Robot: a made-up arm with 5 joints. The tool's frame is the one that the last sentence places. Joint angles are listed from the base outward.
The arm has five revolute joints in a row. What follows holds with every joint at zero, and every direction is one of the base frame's.
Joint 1 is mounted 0.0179 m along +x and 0.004 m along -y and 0.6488 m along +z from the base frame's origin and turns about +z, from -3.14 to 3.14 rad.
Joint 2 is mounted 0.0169 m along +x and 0.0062 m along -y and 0.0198 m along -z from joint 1 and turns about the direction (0, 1, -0.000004), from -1.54 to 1.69 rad.
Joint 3 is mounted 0.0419 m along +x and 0.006 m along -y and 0.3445 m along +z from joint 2 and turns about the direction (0, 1, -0.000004), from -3.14 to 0.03 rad.
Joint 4 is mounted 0.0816 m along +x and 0.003 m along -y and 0.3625 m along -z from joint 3 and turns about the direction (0, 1, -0.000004), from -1.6 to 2.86 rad.
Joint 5 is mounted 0.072 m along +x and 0.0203 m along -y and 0.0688 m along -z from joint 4 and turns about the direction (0, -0.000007, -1), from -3.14 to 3.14 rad.
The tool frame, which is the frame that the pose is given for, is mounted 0.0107 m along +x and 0.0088 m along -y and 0.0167 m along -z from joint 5; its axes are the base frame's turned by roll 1.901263, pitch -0.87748 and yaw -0.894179 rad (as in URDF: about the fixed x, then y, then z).
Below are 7 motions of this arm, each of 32 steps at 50 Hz.
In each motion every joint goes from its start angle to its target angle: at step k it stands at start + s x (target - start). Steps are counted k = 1, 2, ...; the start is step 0. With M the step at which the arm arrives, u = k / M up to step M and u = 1 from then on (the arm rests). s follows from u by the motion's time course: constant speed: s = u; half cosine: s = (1 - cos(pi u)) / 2; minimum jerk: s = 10 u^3 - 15 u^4 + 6 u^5.
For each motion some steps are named. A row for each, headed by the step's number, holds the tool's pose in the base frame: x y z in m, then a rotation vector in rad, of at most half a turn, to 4 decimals.
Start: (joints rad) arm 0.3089 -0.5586 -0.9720 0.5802 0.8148
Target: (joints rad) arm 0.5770 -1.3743 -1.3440 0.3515 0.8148
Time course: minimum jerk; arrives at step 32
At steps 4, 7, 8, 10, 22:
4: 0.3581 0.0543 1.0275 1.3460 -2.3859 0.0569
7: 0.3367 0.0526 1.0537 1.3978 -2.4476 0.0842
8: 0.3247 0.0511 1.0670 1.4254 -2.4800 0.0983
10: 0.2921 0.0457 1.0990 1.4963 -2.5615 0.1333
22: -0.0501 -0.1009 1.2309 -1.3254 1.9934 -0.2164

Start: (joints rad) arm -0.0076 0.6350 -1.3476 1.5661 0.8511
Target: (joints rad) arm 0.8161 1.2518 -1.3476 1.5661 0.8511
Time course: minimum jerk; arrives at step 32
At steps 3, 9, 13, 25, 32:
3: 0.5544 -0.0543 0.5475 0.3859 -0.8574 -0.5974
9: 0.5484 0.0034 0.5055 0.3991 -0.7548 -0.5072
13: 0.5235 0.0809 0.4468 0.4018 -0.6126 -0.3722
25: 0.3512 0.2422 0.2811 0.2949 -0.2139 0.0859
32: 0.3246 0.2501 0.2636 0.2707 -0.1718 0.1441

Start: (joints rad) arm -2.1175 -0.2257 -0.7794 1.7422 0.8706
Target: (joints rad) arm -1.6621 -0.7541 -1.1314 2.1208 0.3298
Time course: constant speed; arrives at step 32
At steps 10, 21, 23, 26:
10: -0.1494 -0.2701 0.8255 -0.6985 -1.3919 -2.1376
21: -0.0938 -0.2478 0.9182 -0.4769 -1.6185 -1.7894
23: -0.0841 -0.2395 0.9339 -0.4349 -1.6515 -1.7235
26: -0.0702 -0.2247 0.9563 -0.3714 -1.6966 -1.6233

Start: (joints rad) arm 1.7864 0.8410 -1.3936 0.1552 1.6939
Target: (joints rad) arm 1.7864 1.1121 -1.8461 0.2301 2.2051
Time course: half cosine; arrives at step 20
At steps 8, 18, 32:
8: -0.0866 0.6749 0.4989 1.5697 -1.2775 -0.2074
18: -0.1019 0.7258 0.4835 1.3644 -1.3773 -0.5256
32: -0.1025 0.7275 0.4829 1.3558 -1.3801 -0.5378

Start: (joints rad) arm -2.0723 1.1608 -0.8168 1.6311 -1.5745
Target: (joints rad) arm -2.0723 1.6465 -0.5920 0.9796 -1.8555
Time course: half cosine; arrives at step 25
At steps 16, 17, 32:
16: -0.0187 -0.0224 0.2748 -1.9501 1.5629 0.7335
17: -0.0127 -0.0117 0.2749 -1.9477 1.5631 0.7133
32: 0.0118 0.0322 0.2802 -1.9363 1.5633 0.6289

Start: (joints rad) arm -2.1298 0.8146 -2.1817 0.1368 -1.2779
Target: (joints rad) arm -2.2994 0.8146 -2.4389 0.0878 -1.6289
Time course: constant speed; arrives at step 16
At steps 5, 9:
5: -0.4457 -0.6182 0.9307 -0.2582 -0.8966 0.2564
9: -0.4656 -0.5921 0.9613 -0.2618 -0.7786 0.2510

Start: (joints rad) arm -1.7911 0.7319 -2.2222 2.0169 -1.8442
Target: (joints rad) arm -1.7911 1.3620 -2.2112 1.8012 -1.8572
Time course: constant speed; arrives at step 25
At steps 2, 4, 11, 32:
2: -0.1529 -0.6624 0.7634 1.7904 -1.4351 -0.0257
4: -0.1546 -0.6700 0.7298 1.8198 -1.4473 -0.0421
11: -0.1576 -0.6834 0.6094 1.9227 -1.4889 -0.1011
32: -0.1494 -0.6469 0.3686 2.1275 -1.5674 -0.2265

